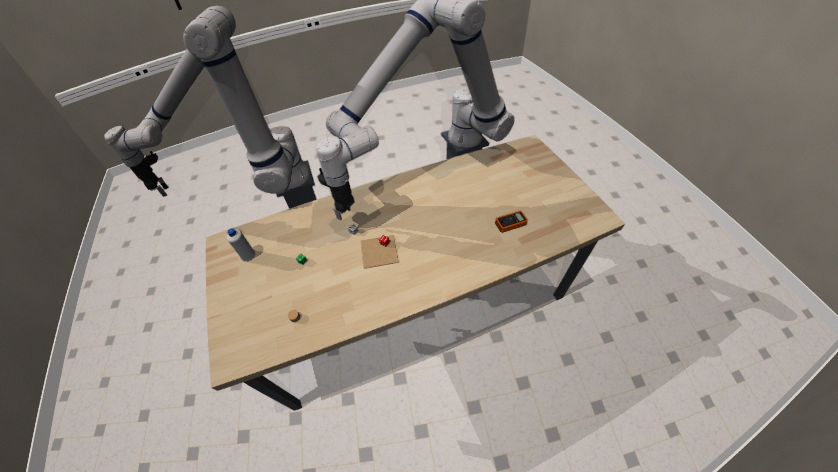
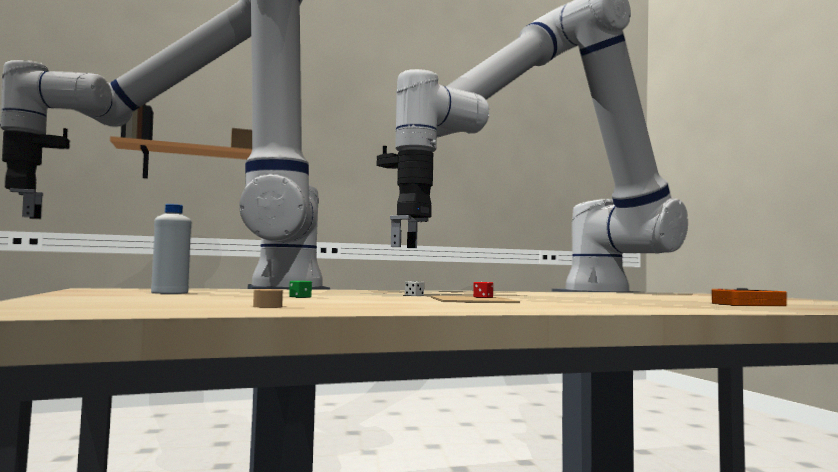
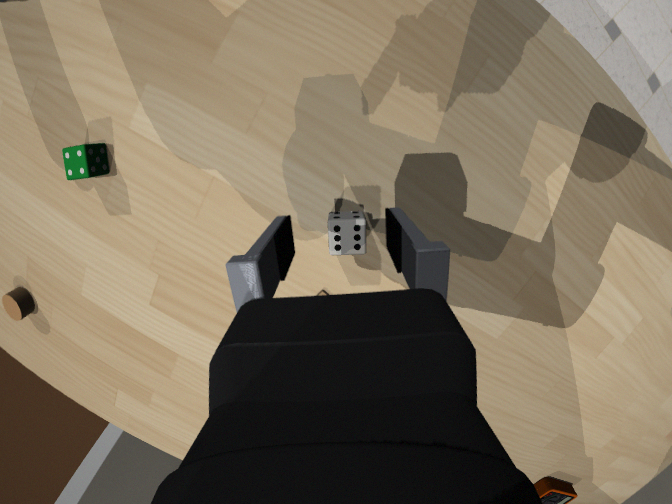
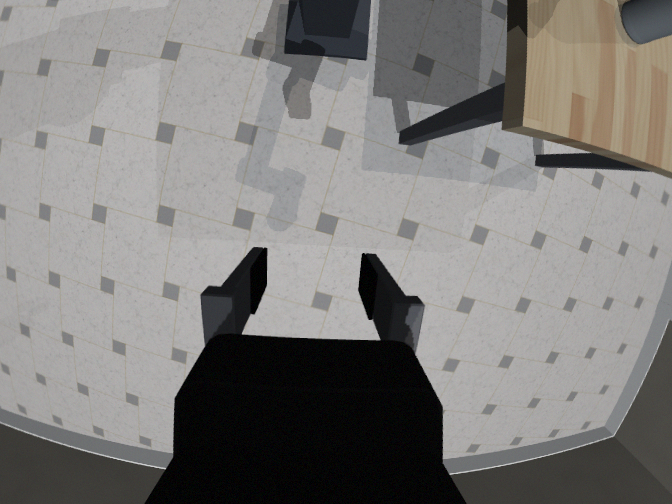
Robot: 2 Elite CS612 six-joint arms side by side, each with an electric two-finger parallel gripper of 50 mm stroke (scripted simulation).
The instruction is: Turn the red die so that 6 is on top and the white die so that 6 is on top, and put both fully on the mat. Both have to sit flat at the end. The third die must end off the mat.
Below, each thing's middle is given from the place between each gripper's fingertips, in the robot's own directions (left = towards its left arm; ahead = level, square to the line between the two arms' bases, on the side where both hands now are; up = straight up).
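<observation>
My left hand [image 2: 404, 247] is 100 mm above the white die [image 3: 346, 230], 20 mm to the right of it and 20 mm short of it. Counting from my left hand, the brown mat [image 1: 374, 254] is 120 mm below, 160 mm ahead and 100 mm to the left, while the green die [image 3: 83, 161] is 100 mm below, 100 mm ahead and 220 mm to the right. The grey bottle [image 2: 172, 235] is 40 mm below my left hand and 460 mm to the right of it. Going by its middle, the grey bottle is nearer to my left hand than to my right gripper.
My right gripper [image 2: 31, 217] is 9 cm above the grey bottle, 39 cm short of it and 37 cm to the right of it. From my right hand, I find the white die 16 cm below, 41 cm ahead and 85 cm to the left; the brown mat 17 cm below, 55 cm ahead and 93 cm to the left; and the green die 16 cm below, 50 cm ahead and 61 cm to the left.
</observation>
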